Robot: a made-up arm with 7 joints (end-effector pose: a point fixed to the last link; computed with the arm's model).
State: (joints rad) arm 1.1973 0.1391 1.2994 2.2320 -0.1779 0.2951 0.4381
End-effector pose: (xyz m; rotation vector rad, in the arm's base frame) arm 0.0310 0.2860 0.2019 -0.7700 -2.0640 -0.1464
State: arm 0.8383 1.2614 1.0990 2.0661 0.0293 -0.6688 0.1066
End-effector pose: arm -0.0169 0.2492 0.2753 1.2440 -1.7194 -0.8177
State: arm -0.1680 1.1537 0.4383 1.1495 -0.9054 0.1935 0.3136
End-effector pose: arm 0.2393 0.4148 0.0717 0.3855 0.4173 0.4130
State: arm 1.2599 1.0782 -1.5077 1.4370 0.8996 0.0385 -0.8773
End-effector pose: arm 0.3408 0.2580 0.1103 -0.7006 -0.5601 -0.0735
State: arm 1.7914 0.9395 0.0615 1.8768 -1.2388 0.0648 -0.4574
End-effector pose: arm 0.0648 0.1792 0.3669 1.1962 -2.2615 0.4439
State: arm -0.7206 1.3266 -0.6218 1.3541 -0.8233 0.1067 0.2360
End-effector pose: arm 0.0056 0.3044 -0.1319 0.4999 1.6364 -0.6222
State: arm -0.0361 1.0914 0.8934 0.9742 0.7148 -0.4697 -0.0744
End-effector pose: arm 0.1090 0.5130 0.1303 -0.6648 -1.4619 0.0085
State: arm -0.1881 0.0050 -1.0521 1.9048 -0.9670 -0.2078 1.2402
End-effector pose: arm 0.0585 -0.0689 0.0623 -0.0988 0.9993 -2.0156
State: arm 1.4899 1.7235 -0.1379 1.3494 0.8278 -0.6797 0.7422
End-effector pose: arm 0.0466 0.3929 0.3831 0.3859 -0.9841 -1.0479
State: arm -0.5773 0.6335 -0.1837 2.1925 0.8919 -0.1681 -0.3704
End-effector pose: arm 0.1228 0.1791 0.0079 -1.8789 -0.2195 -0.1388
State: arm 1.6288 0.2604 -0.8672 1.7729 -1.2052 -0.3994 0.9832
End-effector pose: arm 0.1937 -0.0275 0.2730 1.4402 -0.3310 -0.8524
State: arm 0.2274 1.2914 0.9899 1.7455 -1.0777 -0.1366 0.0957
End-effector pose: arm 0.1369 0.2885 0.2952 1.0960 -0.7578 0.2631
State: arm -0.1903 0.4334 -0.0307 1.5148 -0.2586 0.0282 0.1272
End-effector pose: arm 0.2210 0.2020 -0.0401 -0.7908 0.1846 -0.2916
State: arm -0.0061 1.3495 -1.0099 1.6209 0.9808 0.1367 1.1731
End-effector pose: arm 0.1507 0.2685 -0.0953 -1.6402 1.7667 -0.5189
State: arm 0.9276 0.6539 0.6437 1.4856 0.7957 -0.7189 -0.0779
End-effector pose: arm 0.1958 0.3901 0.2220 -0.7854 -2.4133 -1.0046
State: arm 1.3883 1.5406 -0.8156 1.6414 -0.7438 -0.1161 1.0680
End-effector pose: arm 0.2711 0.2895 0.2507 0.6816 0.6056 -0.0048
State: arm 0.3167 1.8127 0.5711 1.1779 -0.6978 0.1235 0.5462
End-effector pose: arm 0.1820 0.3799 0.3709 0.6093 -0.1755 0.5289
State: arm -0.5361 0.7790 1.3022 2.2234 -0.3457 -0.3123 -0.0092
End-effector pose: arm 0.0745 0.2422 0.2054 0.5107 -0.7695 -0.4266
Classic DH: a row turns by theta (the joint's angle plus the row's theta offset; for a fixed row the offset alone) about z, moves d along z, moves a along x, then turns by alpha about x. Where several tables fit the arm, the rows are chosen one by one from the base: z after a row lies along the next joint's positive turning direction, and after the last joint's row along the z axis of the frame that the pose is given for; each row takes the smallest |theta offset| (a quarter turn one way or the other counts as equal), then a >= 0, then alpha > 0; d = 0 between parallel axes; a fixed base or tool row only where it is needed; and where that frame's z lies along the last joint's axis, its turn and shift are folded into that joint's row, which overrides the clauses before.
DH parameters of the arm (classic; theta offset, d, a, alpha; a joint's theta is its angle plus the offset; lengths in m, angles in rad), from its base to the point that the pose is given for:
base (fixed): 0 0.167 0.022 1.5708
joint 1: -1.5708 -0.155 0.007 -1.5708
joint 2: -1.5708 -0.005 0.023 1.5708
joint 3: -1.5708 -0.211 0.016 -1.5708
joint 4: 0 0.022 -0.02 1.5708
joint 5: 0 -0.245 -0.005 1.5708
joint 6: 1.5708 0.019 0.018 1.5708
joint 7: -0.0444 -0.025 -0.023 -1.7111
tool (fixed): 2.7549 0.0212 0 0

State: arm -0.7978 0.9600 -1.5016 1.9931 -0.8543 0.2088 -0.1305
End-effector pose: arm -0.1278 0.0692 0.0346 -0.7190 1.2819 -1.3689
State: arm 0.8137 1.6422 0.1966 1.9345 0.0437 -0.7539 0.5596
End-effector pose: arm 0.1300 0.2317 0.3059 1.0366 -0.2928 -1.1387
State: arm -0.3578 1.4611 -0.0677 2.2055 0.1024 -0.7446 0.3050
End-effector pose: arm 0.1417 0.1865 0.0915 -0.2916 0.3612 -1.7864
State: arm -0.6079 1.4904 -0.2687 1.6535 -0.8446 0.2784 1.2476
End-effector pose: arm 0.1178 0.2907 -0.0757 0.5544 1.9873 -0.0280
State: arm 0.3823 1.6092 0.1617 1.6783 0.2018 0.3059 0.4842
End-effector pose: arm 0.2283 0.2948 0.2775 -0.0789 -0.0752 -0.2882
